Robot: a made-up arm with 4 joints.
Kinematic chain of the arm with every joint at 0, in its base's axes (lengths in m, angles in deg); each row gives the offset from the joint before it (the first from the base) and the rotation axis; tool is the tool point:
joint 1: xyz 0 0 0.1 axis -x
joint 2: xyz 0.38 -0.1 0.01 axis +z
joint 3: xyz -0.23 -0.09 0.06 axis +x
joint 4: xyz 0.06 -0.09 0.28 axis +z
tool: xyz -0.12 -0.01 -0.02
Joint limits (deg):
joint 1: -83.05..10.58
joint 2: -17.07..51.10
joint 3: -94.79..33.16
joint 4: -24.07..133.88
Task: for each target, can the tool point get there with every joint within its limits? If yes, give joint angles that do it. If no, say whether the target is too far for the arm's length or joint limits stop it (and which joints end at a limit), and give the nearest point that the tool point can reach.
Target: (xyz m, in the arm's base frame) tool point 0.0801 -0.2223 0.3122
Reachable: yes | joints -28.36 13.62 -57.03 -1.73
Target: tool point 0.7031 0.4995 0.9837
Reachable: no: too far | nearest point 0.3063 0.0778 0.4296 | short by 0.801 m
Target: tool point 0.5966 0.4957 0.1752
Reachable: no: joint limits stop it (at a limit: joint 1, joint 2, joint 3, joint 4) | nearest point 0.3577 0.1368 0.2955 | short by 0.448 m
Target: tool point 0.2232 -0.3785 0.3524
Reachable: yes | joints -26.39 -10.52 -27.06 104.12
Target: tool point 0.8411 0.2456 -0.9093
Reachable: no: too far | nearest point 0.5692 -0.2352 -0.3856 | short by 0.761 m
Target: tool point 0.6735 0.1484 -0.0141
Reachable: no: joint limits stop it (at a limit: joint 1, joint 2, joint 3, joint 4) | nearest point 0.3577 0.1368 0.2955 | short by 0.442 m
